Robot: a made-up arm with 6 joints.
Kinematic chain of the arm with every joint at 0, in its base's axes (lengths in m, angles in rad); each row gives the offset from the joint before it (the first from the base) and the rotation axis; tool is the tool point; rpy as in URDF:
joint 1: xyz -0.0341 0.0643 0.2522 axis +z
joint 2: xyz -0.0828 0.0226 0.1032 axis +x
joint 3: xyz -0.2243 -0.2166 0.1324 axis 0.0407 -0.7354 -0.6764
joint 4: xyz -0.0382 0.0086 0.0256 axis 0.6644 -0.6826 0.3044
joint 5: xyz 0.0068 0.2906 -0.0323 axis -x
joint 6: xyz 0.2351 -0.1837 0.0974 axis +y
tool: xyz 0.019 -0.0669 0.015 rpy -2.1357 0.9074 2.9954
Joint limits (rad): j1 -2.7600..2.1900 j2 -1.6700..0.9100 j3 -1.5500..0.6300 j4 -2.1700..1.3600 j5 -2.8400..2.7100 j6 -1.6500..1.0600
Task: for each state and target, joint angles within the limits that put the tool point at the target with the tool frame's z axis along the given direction. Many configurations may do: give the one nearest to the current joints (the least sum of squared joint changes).
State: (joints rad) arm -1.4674 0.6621 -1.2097 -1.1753 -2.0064 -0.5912
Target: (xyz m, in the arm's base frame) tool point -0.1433 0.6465 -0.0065 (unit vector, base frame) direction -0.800 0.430 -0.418
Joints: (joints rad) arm -2.3065 0.8935 -0.9890 -1.9493 -1.3620 -0.8506
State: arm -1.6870 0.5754 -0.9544 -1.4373 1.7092 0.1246
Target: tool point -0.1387 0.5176 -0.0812 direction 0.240 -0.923 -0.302
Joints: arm -1.7646 0.3946 -0.5439 -2.1380 1.5404 0.1799
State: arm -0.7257 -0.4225 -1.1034 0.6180 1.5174 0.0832
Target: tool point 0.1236 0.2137 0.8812 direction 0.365 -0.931 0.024
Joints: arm -1.0791 -0.3143 -1.5022 1.0480 1.4434 -0.4862
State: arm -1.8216 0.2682 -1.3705 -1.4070 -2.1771 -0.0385
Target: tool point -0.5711 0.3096 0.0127 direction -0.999 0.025 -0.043
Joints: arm -1.6285 0.8165 -1.5500 -2.0436 -1.5189 0.9105
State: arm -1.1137 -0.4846 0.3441 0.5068 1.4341 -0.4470
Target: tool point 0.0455 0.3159 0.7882 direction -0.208 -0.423 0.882
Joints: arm -0.8809 -0.3778 0.1497 0.1611 1.0586 -0.2910
